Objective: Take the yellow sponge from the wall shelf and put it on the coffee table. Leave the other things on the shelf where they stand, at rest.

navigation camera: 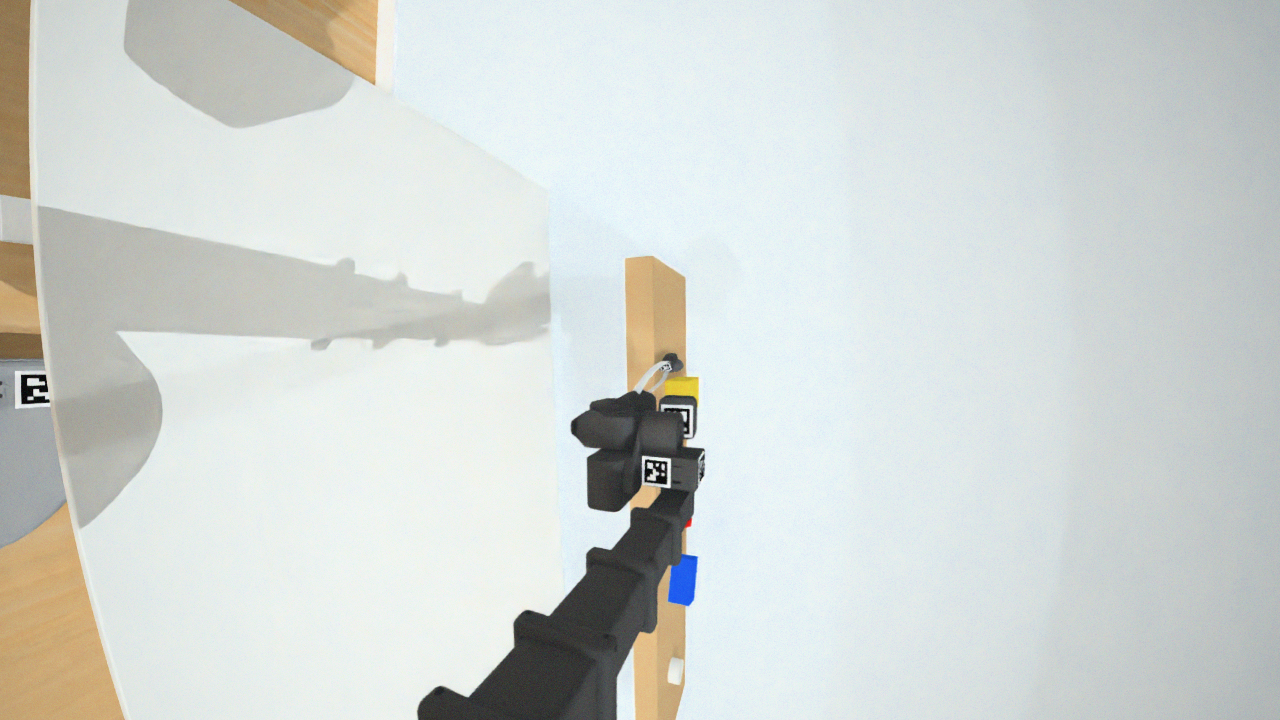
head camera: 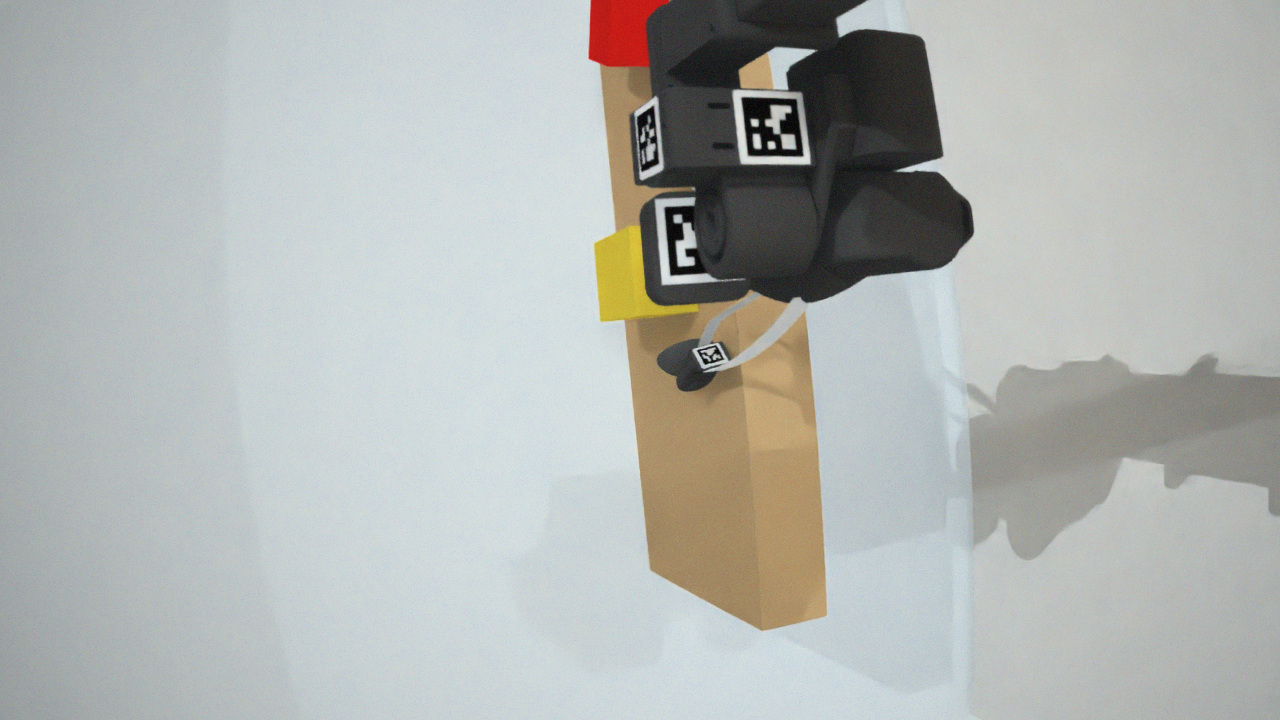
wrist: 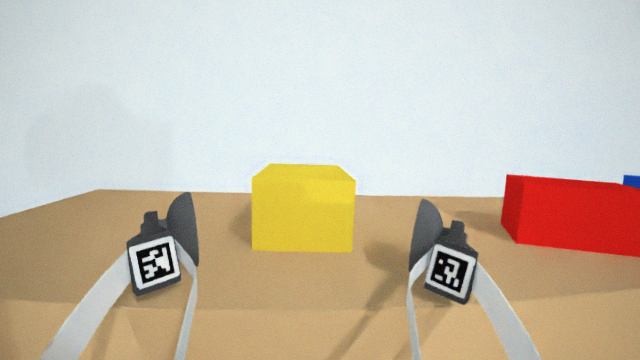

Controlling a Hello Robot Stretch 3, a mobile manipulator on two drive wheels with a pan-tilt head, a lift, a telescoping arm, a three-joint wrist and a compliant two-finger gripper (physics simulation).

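Frame: origin at the robot's base, x ahead, y left, z up, level; centimetres.
Seen in the pictures: gripper, between the fingertips: [wrist: 305,221].
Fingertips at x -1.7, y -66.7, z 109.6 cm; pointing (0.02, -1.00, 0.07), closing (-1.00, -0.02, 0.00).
Observation:
Offsets run from my fingertips to a thing's top centre. Level surfaces: height alone.
The yellow sponge {dz +2.4, dx +0.4, dy -5.7 cm} [head camera: 622,273] [navigation camera: 682,386] [wrist: 302,215] stands upright on the wooden wall shelf [head camera: 698,501] [navigation camera: 640,295] [wrist: 300,285], towards its back. My gripper [wrist: 305,221] is open and empty over the shelf. In the wrist view one fingertip shows on each side of the sponge, with a gap on both sides, and the sponge appears to be a little beyond the tips. In the head and navigation views one fingertip shows above the shelf and the wrist hides the other. I cannot identify the coffee table in these views.
A red block {dz +2.4, dx -20.7, dy -4.0 cm} [head camera: 617,31] [navigation camera: 688,522] [wrist: 575,215] stands right of the sponge in the wrist view. A blue block {dz +2.4, dx -40.3, dy -9.7 cm} [navigation camera: 682,580] [wrist: 632,181] and a small white object {dz +0.3, dx -63.1, dy -9.2 cm} [navigation camera: 675,671] are farther along the shelf. The wall is behind. A large white surface {dz -37.6 cm} [navigation camera: 358,465] lies below the shelf.

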